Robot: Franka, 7 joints.
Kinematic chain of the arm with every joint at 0, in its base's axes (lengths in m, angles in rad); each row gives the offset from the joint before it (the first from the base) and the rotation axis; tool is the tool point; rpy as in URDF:
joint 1: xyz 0 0 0.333 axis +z
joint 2: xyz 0 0 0 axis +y
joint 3: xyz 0 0 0.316 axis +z
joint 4: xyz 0.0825 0 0 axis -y
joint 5: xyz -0.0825 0 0.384 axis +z
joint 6: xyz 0 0 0 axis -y
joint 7: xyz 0.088 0 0 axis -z
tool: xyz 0 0 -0.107 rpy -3.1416 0 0
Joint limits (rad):
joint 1: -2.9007..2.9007
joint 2: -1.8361..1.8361
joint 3: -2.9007..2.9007
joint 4: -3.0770..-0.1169
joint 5: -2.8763..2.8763
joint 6: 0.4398..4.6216
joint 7: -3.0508..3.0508
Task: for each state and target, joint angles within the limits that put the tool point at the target. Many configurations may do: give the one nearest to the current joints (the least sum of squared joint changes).
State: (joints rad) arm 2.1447 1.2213 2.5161 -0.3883 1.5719 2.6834 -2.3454
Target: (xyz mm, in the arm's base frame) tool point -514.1 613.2 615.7
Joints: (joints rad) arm 2.1199 1.3366 2.5022 -0.2760 1.5741 2.7502 -2.3454
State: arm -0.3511 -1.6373 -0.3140 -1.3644 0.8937 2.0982 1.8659
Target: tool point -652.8 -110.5 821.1
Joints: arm -0.1091 -1.4772 -0.4307 -0.9451 0.9125 2.3285 1.8659
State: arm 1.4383 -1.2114 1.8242 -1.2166 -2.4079 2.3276 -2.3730
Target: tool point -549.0 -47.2 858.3
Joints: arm 1.3284 -0.8167 1.1408 -1.4338 -2.3688 2.2445 -2.3730
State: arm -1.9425 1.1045 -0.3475 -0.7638 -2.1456 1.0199 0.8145
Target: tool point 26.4 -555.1 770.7
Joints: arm -1.3269 0.9059 -0.3878 -0.3208 -2.2573 0.6196 0.8145
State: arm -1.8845 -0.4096 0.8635 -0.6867 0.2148 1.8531 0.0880
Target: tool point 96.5 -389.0 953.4
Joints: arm -2.1127 -0.2178 0.5741 -1.0238 0.1411 1.5938 0.0880
